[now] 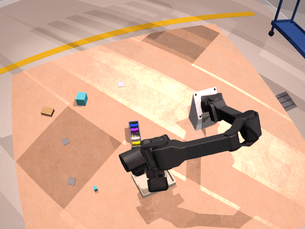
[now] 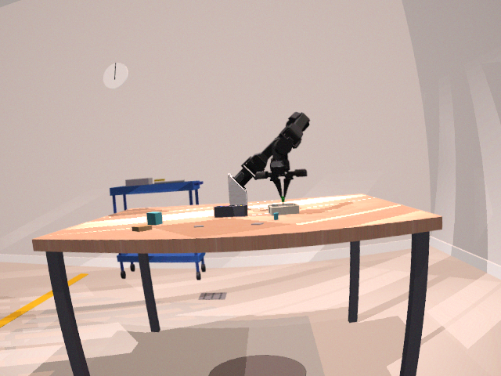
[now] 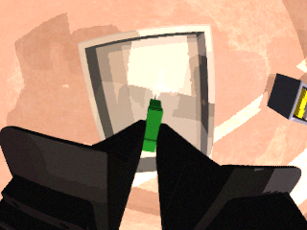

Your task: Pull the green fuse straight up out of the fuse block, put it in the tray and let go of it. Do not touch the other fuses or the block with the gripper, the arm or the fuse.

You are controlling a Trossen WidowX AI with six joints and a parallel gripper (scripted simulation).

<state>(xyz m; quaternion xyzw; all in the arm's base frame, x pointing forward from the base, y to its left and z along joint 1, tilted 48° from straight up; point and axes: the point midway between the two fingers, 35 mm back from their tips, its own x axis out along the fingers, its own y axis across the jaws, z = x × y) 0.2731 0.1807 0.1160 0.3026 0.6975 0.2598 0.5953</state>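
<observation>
My gripper tip is 1 cm above the green fuse. Round my gripper tip: yellow fuse (2 cm ahead, 16 cm to the right, 3 cm below); beige tray (5 cm below); white fuse (2 cm ahead, 18 cm to the right, 3 cm below).
</observation>
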